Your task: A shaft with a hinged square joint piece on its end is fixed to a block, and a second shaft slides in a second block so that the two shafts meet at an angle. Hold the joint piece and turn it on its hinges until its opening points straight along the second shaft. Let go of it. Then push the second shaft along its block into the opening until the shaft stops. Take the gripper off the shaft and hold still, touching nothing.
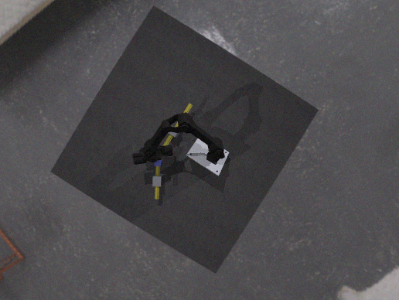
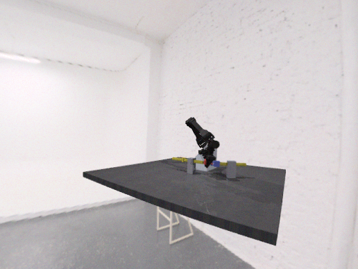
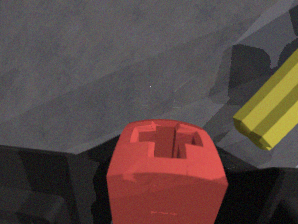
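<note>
Right now the red square joint piece is 40 mm above my gripper tip, 10 mm to the left of it and 10 mm behind it.
</note>
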